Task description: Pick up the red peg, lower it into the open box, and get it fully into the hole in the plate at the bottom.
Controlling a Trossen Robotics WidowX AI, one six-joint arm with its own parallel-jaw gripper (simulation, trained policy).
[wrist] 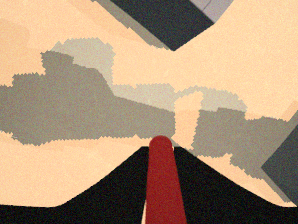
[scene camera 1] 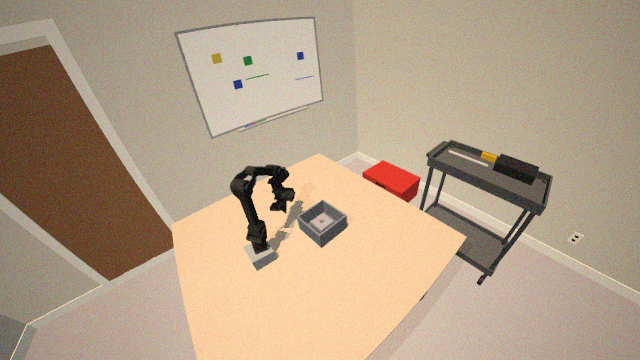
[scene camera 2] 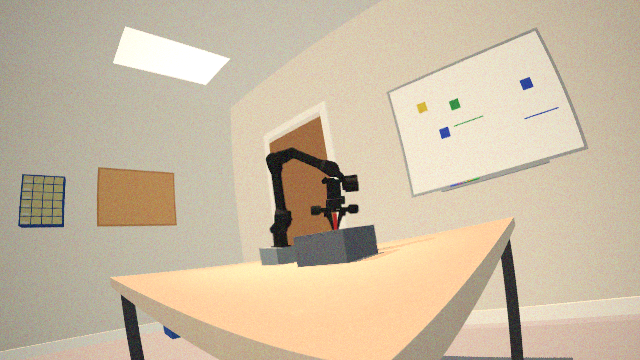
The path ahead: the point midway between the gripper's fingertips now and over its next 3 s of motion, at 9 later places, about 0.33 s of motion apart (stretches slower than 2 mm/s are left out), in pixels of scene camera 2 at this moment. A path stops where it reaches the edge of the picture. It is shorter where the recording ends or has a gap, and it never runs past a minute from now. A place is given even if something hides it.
My gripper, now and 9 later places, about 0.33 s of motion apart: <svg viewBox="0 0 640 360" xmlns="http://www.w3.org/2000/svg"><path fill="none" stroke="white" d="M335 231L337 224L337 221L337 222L336 228L335 235L335 242L339 238L341 235L341 234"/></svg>
